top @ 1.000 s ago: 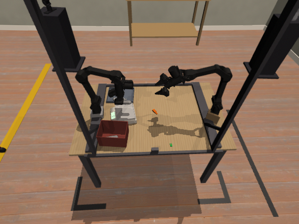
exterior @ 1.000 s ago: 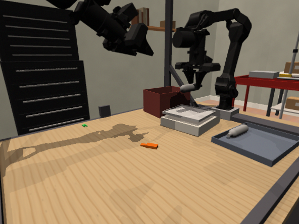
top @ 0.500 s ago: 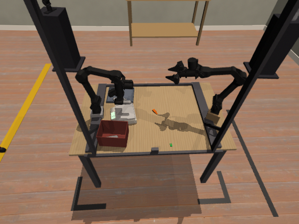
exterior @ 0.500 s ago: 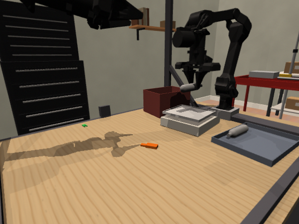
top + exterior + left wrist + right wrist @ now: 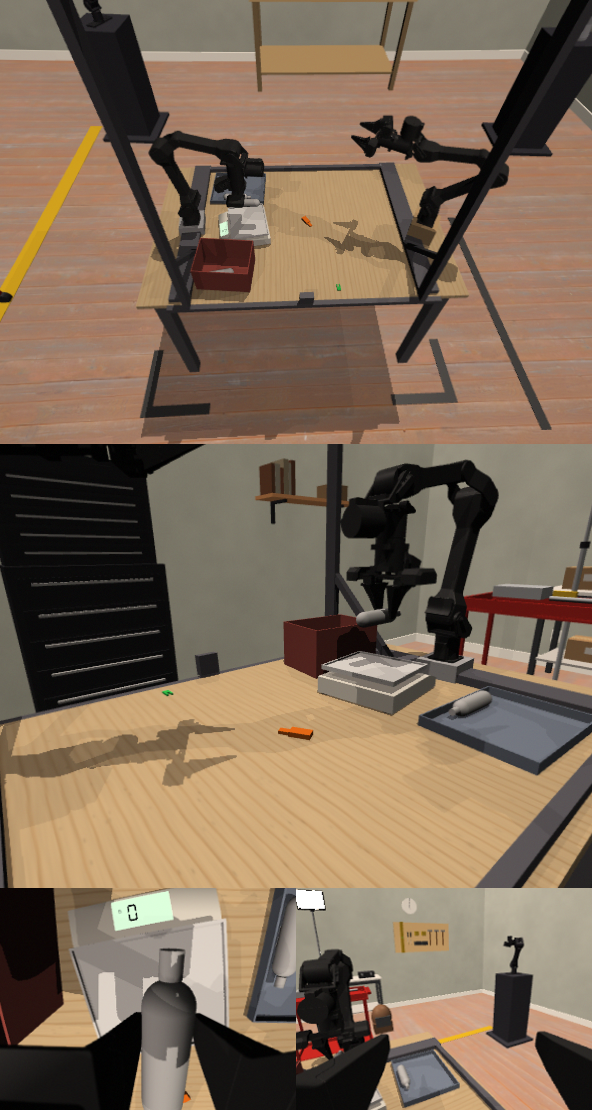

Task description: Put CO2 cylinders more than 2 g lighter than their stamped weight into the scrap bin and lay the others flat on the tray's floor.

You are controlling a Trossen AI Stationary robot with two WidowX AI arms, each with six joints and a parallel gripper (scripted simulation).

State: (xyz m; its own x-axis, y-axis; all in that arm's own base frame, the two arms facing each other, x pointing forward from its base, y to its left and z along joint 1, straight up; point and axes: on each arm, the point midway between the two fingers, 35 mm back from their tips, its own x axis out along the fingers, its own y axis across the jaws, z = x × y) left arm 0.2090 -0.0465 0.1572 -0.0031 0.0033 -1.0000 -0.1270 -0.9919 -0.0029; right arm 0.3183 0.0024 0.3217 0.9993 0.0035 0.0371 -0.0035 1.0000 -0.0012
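The red scrap bin lies 22 cm behind my left hand, 17 cm below it and 4 cm to the left of it. From my left hand the other things lie so: grey tray (25 cm ahead, 19 cm below, 5 cm to the left); then small orange piece (28 cm to the right, 20 cm below, 5 cm ahead); then small green piece (39 cm to the right, 26 cm behind, 20 cm below).
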